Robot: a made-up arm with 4 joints.
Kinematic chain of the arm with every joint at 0, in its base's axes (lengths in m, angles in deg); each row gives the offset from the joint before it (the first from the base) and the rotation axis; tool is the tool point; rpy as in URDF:
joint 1: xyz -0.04 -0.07 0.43 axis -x
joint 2: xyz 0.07 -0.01 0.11 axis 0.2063 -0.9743 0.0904
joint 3: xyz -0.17 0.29 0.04 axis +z
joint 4: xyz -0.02 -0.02 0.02 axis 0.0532 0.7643 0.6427
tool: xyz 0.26 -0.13 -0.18 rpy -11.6 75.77 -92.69
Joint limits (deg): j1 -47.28..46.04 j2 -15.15..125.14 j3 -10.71..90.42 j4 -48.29..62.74
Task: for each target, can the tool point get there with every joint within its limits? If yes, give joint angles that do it. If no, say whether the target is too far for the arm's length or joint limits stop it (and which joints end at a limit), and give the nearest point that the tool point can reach.
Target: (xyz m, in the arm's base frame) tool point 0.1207 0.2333 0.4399
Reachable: yes | joints -12.88 28.70 17.45 32.91
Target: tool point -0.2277 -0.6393 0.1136
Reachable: no: joint limits stop it (at a limit: joint 1, joint 3, joint 4) | nearest point -0.0275 -0.1907 0.4760 | short by 0.610 m
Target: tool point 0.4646 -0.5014 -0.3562
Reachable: no: too far | nearest point 0.0822 0.0368 0.1086 | short by 0.807 m
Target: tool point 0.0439 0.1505 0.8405
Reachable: yes | joints -28.90 74.03 58.60 -11.51
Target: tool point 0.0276 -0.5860 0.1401
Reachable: no: joint limits stop it (at a limit: joint 1, joint 3, joint 4) | nearest point -0.0268 -0.1940 0.4799 | short by 0.522 m
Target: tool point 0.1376 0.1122 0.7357
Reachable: yes | joints -28.47 83.99 22.20 18.98
